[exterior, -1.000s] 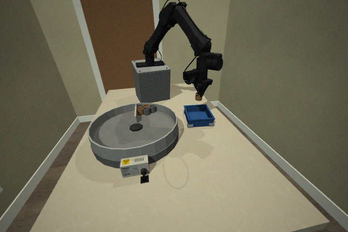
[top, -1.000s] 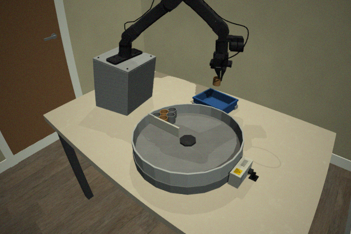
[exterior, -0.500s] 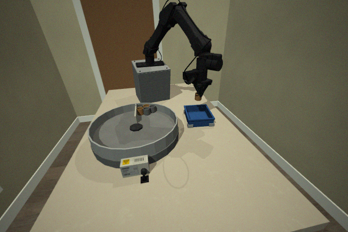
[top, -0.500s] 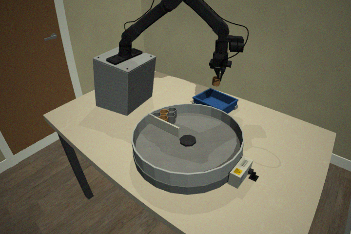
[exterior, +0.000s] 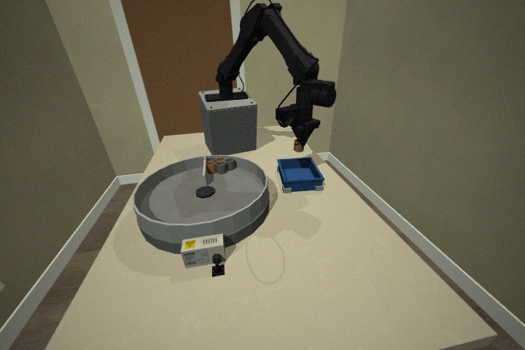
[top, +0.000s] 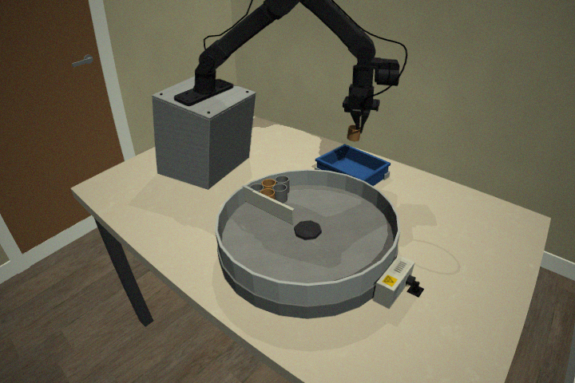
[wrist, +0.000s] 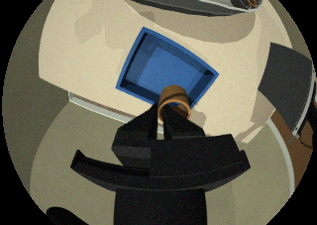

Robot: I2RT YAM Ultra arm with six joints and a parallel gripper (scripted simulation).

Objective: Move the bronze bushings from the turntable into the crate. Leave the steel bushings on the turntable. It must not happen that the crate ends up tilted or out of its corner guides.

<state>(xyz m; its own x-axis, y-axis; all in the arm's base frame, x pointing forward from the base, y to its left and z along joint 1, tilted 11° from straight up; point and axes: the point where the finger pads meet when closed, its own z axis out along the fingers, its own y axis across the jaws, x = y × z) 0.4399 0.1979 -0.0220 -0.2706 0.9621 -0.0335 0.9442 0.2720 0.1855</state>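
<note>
The blue crate lies 130 mm below my hand and 10 mm behind it. From my hand the other things lie so: grey turntable: 370 mm to the right, 110 mm below, 40 mm ahead.
</note>
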